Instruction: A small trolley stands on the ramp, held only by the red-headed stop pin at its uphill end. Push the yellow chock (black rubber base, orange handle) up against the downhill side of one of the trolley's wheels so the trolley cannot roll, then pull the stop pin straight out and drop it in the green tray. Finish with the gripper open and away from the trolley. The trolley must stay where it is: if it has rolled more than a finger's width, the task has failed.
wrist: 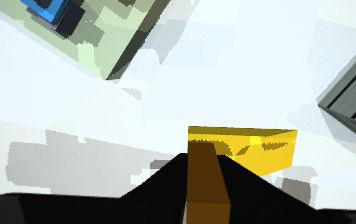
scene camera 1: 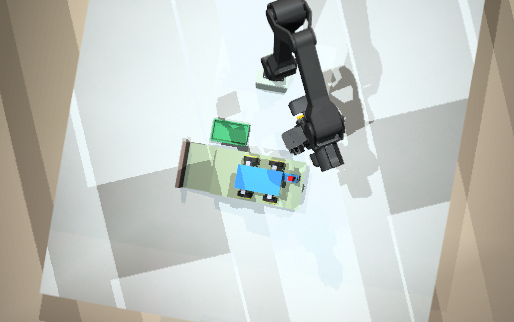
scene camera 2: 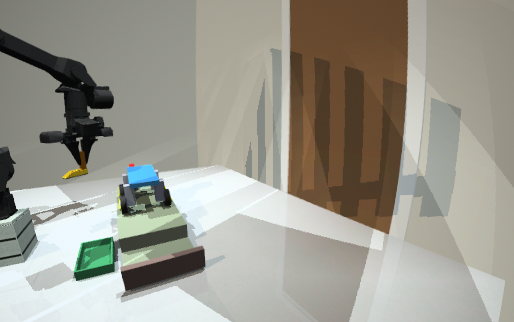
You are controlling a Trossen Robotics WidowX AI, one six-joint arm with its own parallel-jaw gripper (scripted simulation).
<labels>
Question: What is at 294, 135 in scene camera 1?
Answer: My gripper.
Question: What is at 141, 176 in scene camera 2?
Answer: A blue trolley.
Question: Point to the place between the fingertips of my gripper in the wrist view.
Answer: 201, 162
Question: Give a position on a blue trolley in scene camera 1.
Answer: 250, 178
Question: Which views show my gripper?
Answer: The wrist view, scene camera 1 and scene camera 2: all of them.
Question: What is my gripper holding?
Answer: A yellow chock.
</labels>
